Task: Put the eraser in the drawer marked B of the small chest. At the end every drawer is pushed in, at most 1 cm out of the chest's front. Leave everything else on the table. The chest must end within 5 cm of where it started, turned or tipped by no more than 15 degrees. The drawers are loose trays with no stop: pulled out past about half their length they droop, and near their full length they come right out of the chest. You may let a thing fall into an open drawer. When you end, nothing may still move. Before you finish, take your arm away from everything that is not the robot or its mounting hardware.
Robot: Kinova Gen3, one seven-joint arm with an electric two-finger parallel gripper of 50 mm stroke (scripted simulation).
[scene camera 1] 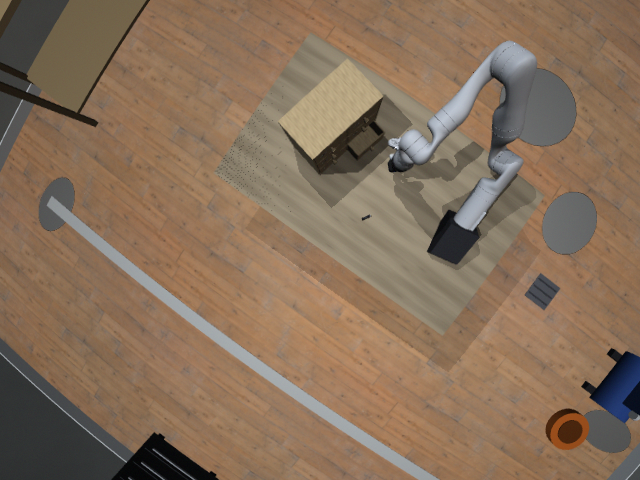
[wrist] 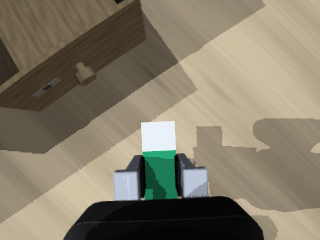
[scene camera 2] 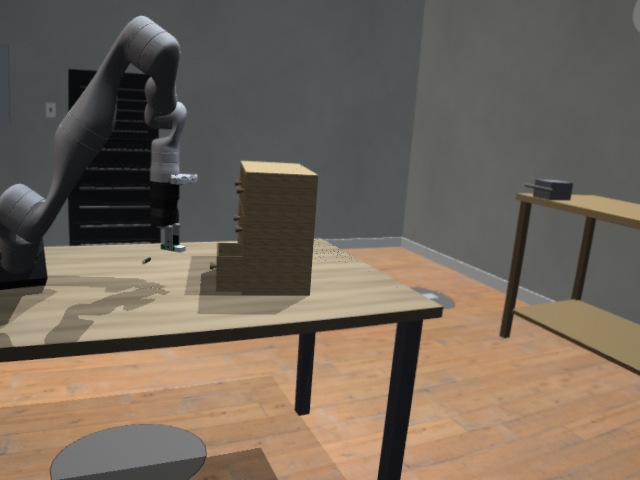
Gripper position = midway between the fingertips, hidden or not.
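Observation:
Scene camera 2 shows the gripper (scene camera 2: 172, 248), a drawer (scene camera 2: 228, 266) and a wooden chest (scene camera 2: 279, 217). In the wrist view: an eraser (wrist: 158, 138), the drawer (wrist: 46, 70) and the gripper (wrist: 159, 168); the wooden chest is out of frame in the wrist view. Scene camera 1 shows the wooden chest (scene camera 1: 338, 101).

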